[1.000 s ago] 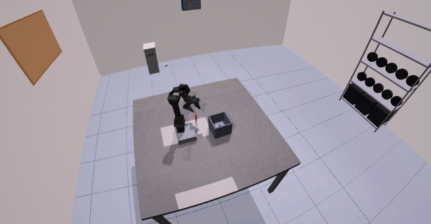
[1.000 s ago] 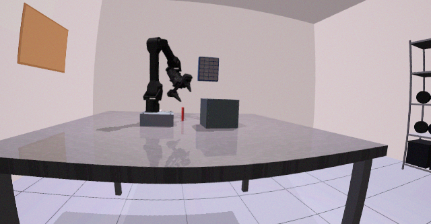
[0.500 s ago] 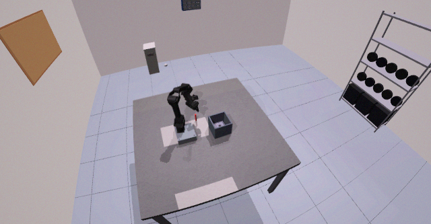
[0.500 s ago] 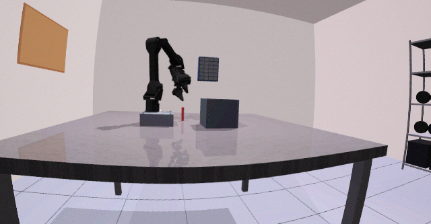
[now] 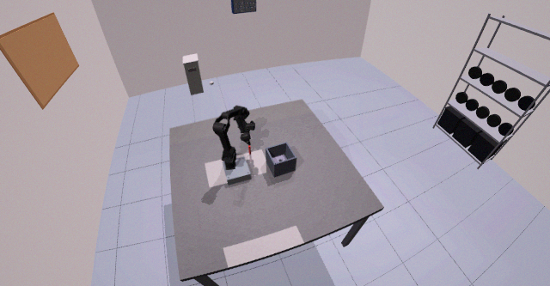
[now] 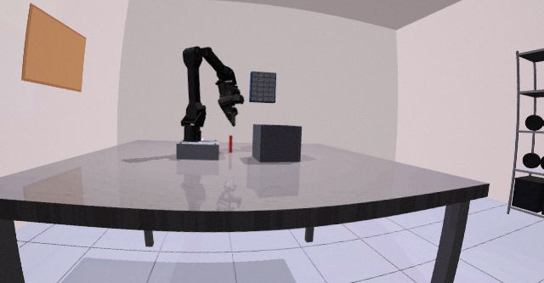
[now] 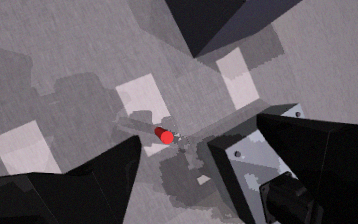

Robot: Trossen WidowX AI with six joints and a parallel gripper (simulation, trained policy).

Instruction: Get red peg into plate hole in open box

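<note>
My gripper tip is 10 cm above the red peg, 2 cm to the right of it and 1 cm past it.
</note>
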